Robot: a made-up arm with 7 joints.
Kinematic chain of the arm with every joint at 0, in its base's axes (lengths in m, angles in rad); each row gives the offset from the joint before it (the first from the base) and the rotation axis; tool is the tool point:
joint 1: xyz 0 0 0.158 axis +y
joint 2: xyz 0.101 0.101 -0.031 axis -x
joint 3: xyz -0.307 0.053 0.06 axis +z
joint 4: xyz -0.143 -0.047 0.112 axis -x
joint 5: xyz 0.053 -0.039 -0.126 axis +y
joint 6: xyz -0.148 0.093 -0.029 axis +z
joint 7: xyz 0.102 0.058 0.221 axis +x
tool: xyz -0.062 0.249 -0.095
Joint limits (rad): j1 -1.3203..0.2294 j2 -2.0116..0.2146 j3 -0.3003..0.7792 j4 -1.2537..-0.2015 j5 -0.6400..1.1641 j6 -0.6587..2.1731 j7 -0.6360..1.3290
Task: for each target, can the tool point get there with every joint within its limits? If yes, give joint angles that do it. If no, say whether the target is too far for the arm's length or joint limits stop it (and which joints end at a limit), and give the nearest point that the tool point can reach.
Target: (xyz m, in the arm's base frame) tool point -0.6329 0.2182 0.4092
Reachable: yes | joints -0.0120 -0.7887 -0.2151 -0.6222 -0.0409 1.4508 -0.4878
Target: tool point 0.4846 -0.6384 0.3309
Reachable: no: joint limits stop it (at a limit: joint 1, joint 3, joint 5) | nearest point 0.2819 -0.3599 0.1397 | short by 0.394 m
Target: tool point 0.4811 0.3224 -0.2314
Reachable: no: joint limits stop it (at a limit: joint 1, joint 2, joint 3, joint 4, joint 6) | nearest point 0.4345 0.1549 -0.2567 | short by 0.176 m
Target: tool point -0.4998 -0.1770 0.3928
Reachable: yes | joints -0.2518 -0.9707 0.0243 -1.0830 0.6289 0.2362 -0.3476
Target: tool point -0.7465 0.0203 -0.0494
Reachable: yes | joints -0.5245 -1.0308 0.3016 -1.0886 -0.4551 1.3632 -0.1823
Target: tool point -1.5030 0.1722 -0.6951
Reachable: no: too far | nearest point -0.7648 0.1389 -0.2761 | short by 0.849 m
